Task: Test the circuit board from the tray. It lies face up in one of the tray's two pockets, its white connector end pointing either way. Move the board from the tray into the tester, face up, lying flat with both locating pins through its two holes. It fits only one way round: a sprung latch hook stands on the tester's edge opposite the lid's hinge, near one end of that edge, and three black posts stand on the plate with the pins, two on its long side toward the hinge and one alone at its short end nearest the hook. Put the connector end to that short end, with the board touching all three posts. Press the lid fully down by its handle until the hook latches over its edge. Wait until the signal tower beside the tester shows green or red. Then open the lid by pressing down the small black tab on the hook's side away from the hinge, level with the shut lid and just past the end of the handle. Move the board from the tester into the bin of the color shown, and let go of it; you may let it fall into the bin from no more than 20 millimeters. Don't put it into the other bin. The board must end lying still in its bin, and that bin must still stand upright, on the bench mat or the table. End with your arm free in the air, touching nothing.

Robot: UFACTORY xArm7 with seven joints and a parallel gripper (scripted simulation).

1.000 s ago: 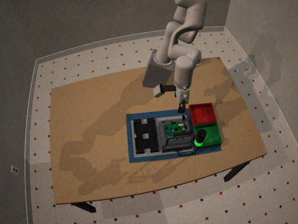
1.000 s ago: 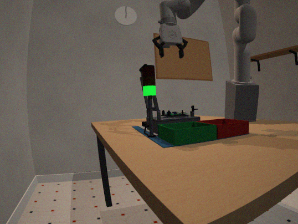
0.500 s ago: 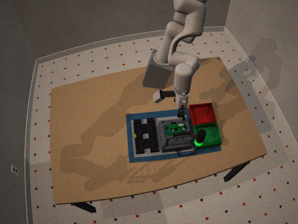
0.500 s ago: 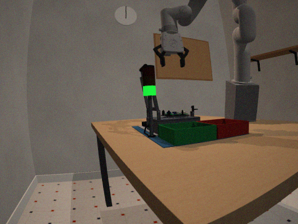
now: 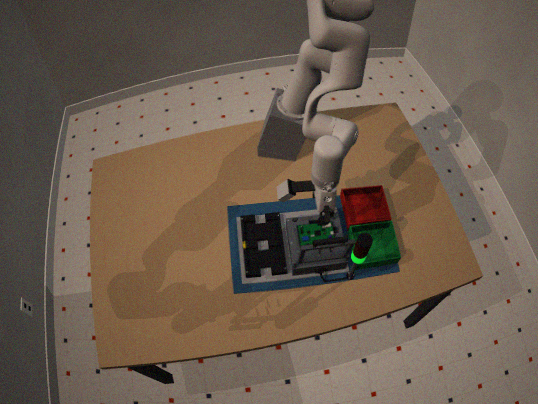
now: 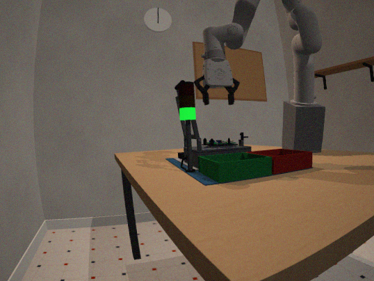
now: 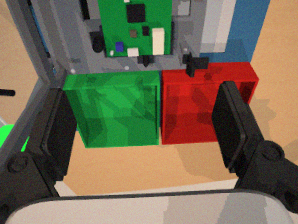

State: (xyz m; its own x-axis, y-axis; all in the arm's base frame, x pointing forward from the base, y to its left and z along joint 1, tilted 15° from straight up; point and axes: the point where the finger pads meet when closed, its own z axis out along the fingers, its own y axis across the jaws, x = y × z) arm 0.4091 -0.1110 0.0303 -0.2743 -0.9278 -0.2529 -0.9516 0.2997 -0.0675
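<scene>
Now: the green circuit board 14 cm below my hand. Also, from my hand: green bin: 10 cm ahead, 18 cm to the left, 20 cm below; latch hook: 4 cm behind, 7 cm to the left, 12 cm below; tester lid: 11 cm ahead, 3 cm to the right, 3 cm below.
</scene>
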